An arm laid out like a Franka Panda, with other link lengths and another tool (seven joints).
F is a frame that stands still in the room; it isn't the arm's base.
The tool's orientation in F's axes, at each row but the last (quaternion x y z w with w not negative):
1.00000 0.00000 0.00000 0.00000
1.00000 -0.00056 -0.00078 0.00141
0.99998 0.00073 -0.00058 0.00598
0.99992 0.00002 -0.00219 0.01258
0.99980 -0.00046 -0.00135 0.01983
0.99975 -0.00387 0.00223 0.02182
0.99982 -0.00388 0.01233 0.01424
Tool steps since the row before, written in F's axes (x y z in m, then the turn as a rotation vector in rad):
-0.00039 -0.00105 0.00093 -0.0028 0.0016 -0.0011
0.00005 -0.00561 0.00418 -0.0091 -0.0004 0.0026
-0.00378 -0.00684 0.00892 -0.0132 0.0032 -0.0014
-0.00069 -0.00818 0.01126 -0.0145 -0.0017 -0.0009
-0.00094 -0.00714 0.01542 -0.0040 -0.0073 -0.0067
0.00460 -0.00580 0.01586 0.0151 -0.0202 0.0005
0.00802 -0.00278 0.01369 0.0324 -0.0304 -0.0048
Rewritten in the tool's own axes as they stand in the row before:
-0.00039 0.00105 -0.00093 -0.0028 -0.0016 0.0011
0.00005 0.00562 -0.00416 -0.0091 0.0004 -0.0026
-0.00380 0.00694 -0.00883 -0.0132 -0.0032 0.0014
-0.00074 0.00846 -0.01105 -0.0145 0.0017 0.0010
-0.00097 0.00775 -0.01512 -0.0040 0.0070 0.0070
0.00472 0.00645 -0.01557 0.0153 0.0201 0.0004
0.00838 0.00310 -0.01340 0.0325 0.0300 0.0065

